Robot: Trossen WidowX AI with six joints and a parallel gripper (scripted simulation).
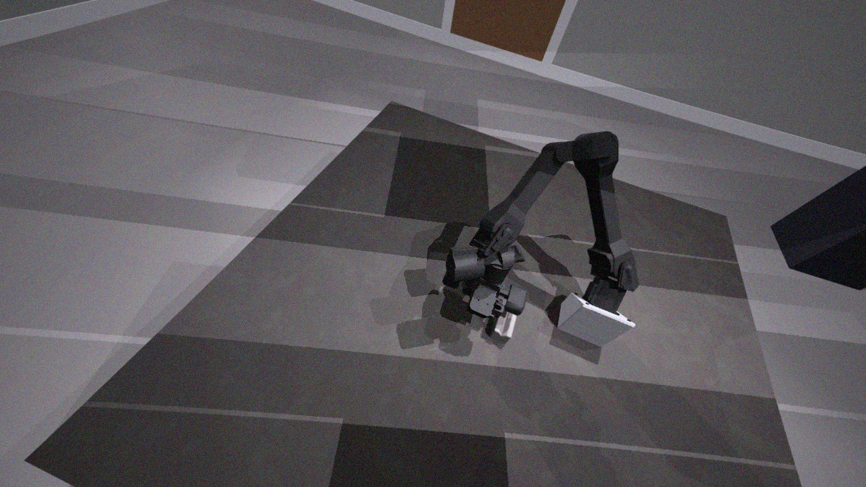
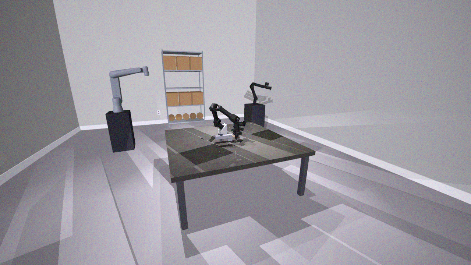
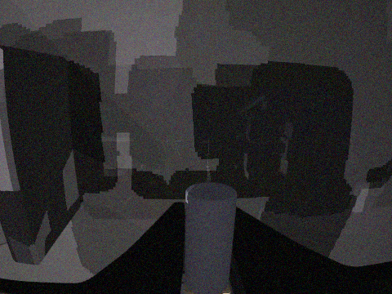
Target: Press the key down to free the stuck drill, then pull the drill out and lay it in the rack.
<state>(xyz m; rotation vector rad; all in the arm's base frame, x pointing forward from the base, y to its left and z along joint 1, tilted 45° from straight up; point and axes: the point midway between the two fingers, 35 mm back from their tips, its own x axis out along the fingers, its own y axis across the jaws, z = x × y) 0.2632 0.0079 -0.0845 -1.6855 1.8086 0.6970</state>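
My gripper tip is now 4 cm to the left of the drill and 4 cm below it. Also, from my gripper tip: blue key: 1 cm behind, 17 cm to the right, 4 cm above; rack: 8 cm behind, 3 cm to the left, 1 cm above.
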